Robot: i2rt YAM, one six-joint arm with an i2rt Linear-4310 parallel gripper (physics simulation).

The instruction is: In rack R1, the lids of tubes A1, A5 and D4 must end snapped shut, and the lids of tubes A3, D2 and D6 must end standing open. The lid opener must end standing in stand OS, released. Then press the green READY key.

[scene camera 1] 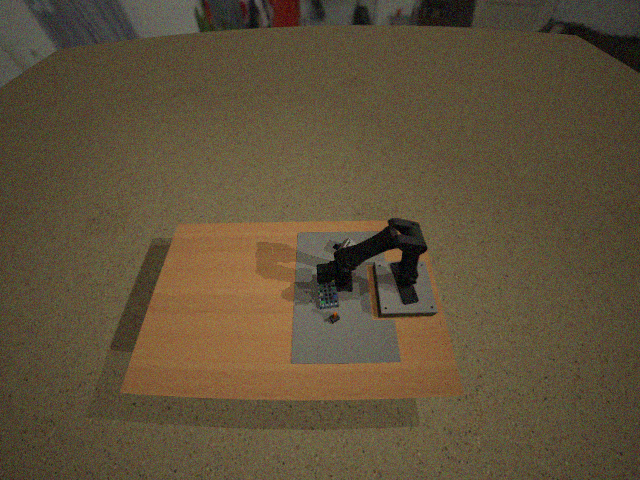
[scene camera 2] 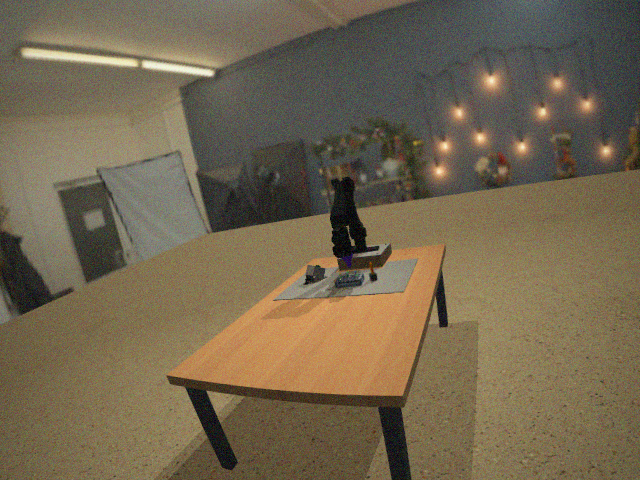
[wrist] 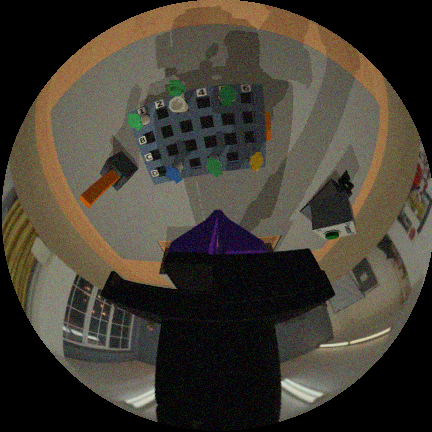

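Seen in the pictures: gripper, fingertip midpoint: (scene camera 1: pixel 344 286) (scene camera 2: pixel 349 267) (wrist: pixel 217 214); arm's base, origin of the base link: (scene camera 1: pixel 403 282) (scene camera 2: pixel 361 251).
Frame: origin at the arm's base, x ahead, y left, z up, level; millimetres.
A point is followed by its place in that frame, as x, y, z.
Blue-grey rack R1 (scene camera 1: pixel 328 297) {346, 0, -32} (scene camera 2: pixel 349 283) {366, -23, -53} (wrist: pixel 196 131) {348, -23, -31} stands on the mat. In the wrist view, A3's green lid (wrist: pixel 176 88) {384, -21, -2} stands open behind its round white mouth. A1's green lid (wrist: pixel 136 121) {374, 21, -13} lies left of a pale tube part. A5's green lid (wrist: pixel 228 95) {372, -55, -11}, D2's blue lid (wrist: pixel 174 174) {316, 4, -13}, D4's green lid (wrist: pixel 214 166) {316, -34, -11} and D6's yellow lid (wrist: pixel 256 161) {314, -72, -13} show; their exact closure is unclear. The orange opener (wrist: pixel 100 189) {332, 85, 2} (scene camera 2: pixel 371 267) {341, 92, 2} stands in dark stand OS (wrist: pixel 127 167) {334, 76, -46}. The green READY key (wrist: pixel 332 234) {195, -205, 9} is on a grey box. My purple-fingered gripper (wrist: pixel 217 214) {268, -27, -2} is shut, empty, above the rack's D side.
The grey key box (wrist: pixel 331 205) {232, -207, -21} (scene camera 2: pixel 315 272) {244, -216, -11} stands on the opposite side of the rack from the opener. An orange piece (wrist: pixel 268 126) {343, -94, -38} is at the rack's column-6 side. The grey mat (scene camera 1: pixel 346 341) {303, 194, -61} lies on the wooden table (scene camera 1: pixel 222 310) {838, -28, -64}, beside the arm's base plate (scene camera 1: pixel 387 304) {104, 86, 2}.
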